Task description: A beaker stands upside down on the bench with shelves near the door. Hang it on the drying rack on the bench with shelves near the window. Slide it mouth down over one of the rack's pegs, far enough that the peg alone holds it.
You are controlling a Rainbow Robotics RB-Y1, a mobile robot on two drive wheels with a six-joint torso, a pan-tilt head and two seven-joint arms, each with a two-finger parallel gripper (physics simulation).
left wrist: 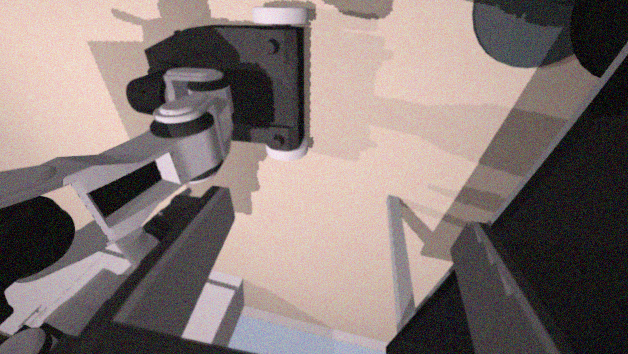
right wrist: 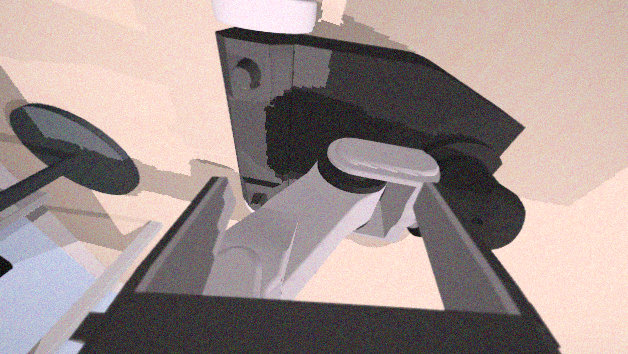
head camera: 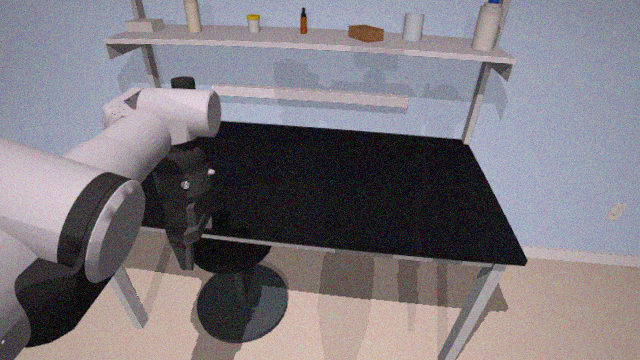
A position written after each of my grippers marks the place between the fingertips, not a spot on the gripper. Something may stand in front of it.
my right gripper: left wrist 202, 191; right wrist 322, 191; not seen in the head camera view (out of frame)
